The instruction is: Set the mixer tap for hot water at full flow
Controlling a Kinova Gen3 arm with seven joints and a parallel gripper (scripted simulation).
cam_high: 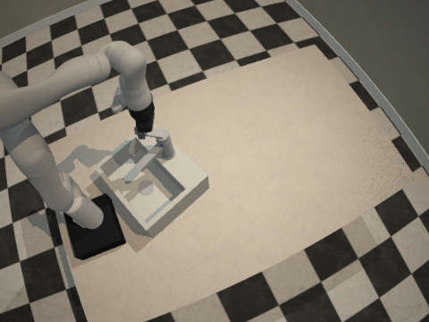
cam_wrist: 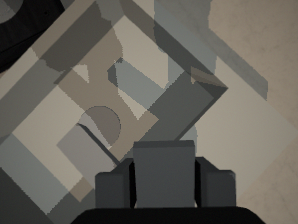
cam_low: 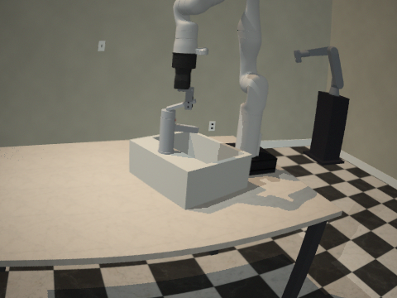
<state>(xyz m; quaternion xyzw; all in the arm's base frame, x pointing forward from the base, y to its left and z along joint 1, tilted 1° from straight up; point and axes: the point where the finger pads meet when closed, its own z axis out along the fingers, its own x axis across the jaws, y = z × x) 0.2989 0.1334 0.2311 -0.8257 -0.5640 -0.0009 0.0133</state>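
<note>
Now: hand 20 mm short of the lever, 10 mm to the left of it and 10 mm above it. From my hand the other things lie so: white sink basin: 260 mm below, 70 mm to the right, 50 mm behind.
</note>
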